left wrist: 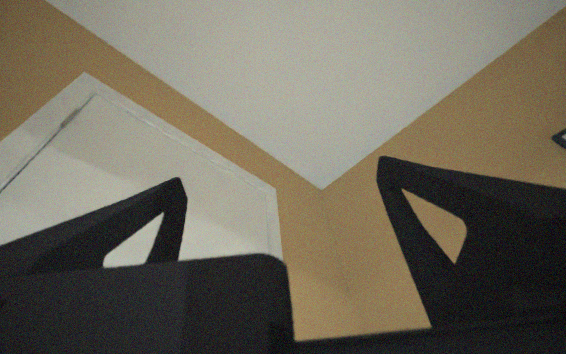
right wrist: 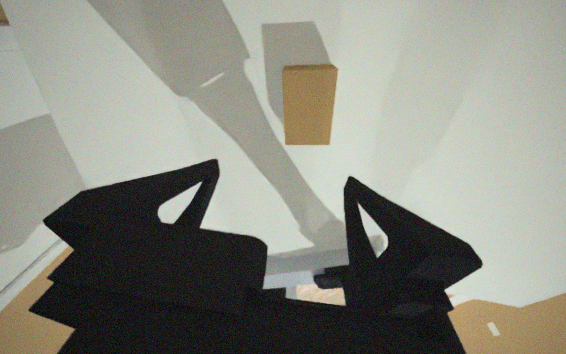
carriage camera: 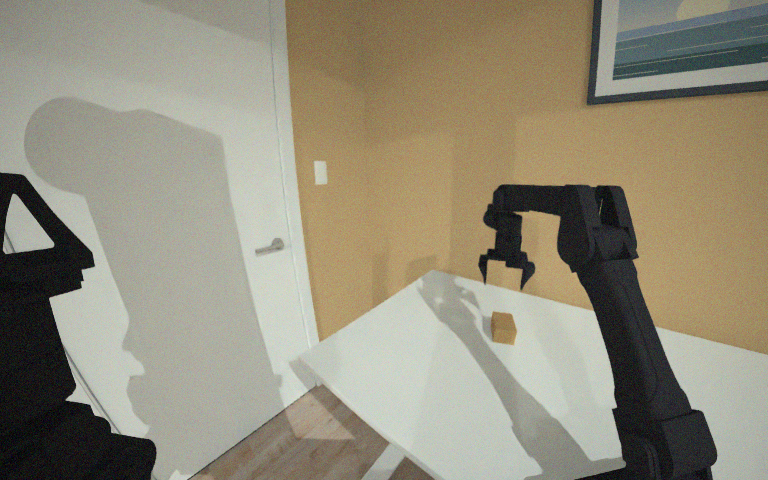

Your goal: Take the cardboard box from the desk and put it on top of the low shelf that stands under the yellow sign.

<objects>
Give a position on a white door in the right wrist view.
46, 177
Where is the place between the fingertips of my right gripper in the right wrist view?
At 281, 174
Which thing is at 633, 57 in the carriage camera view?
A framed picture.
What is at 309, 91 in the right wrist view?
A brown cardboard box.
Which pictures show my right gripper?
The right wrist view and the carriage camera view only.
</objects>
